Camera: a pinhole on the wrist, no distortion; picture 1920 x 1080 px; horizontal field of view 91.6 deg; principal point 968.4 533.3 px. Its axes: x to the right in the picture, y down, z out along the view. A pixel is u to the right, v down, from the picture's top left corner.
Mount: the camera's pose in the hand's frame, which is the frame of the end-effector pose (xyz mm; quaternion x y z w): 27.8 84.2 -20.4 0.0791 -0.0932 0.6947 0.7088
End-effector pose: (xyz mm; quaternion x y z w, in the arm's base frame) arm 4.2 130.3 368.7 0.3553 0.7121 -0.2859 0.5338
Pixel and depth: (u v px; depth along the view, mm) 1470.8 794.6 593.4
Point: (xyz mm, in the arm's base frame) 587.2 -245.7 334.2
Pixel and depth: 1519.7 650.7 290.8
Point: 322.1 -4.3 294.7
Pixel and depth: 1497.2 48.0 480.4
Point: 427.1 -88.6 -36.7
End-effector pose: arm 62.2 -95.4 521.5 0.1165 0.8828 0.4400 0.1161
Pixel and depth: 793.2 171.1 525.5
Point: -14.8 239.8 109.4
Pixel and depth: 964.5 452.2 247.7
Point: 90.8 96.4 406.5
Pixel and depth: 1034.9 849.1 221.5
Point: 176.7 64.3 449.7
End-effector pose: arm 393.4 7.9 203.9 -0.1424 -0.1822 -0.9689 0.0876
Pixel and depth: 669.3 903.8 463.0
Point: 610.7 328.9 445.0
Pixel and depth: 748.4 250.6 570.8
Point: 299.5 349.2 649.2
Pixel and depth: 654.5 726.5 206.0
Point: 445.3 100.8 331.7
